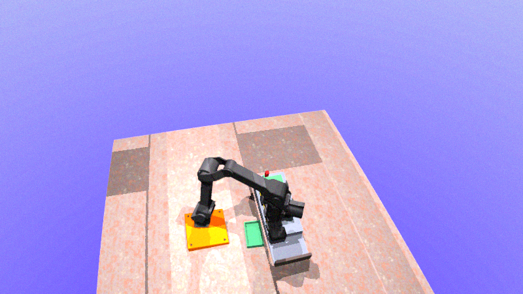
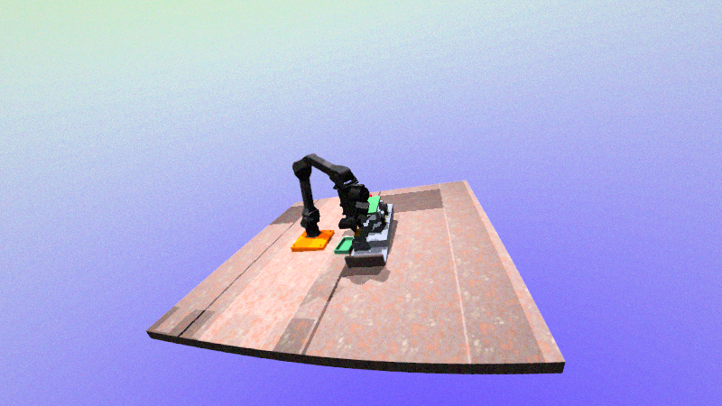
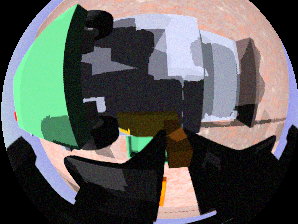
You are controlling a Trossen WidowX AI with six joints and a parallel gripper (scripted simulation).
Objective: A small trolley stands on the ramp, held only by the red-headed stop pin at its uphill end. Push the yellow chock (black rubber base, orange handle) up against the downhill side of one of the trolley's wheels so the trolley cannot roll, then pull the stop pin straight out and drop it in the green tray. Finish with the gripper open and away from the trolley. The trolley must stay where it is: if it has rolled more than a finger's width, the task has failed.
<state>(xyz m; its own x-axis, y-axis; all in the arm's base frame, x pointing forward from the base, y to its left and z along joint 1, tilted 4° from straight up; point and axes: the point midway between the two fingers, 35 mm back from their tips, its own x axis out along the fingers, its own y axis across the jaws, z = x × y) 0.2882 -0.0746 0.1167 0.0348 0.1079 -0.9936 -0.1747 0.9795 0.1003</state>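
Right now my gripper tip is 230 mm to the right of the red-headed stop pin and 40 mm below it. The rest, counted from my gripper tip: green tray (100 mm below, 70 mm behind, 10 mm to the left); yellow chock (20 mm to the left, 10 mm below); trolley (130 mm to the left, 30 mm ahead, 20 mm above).
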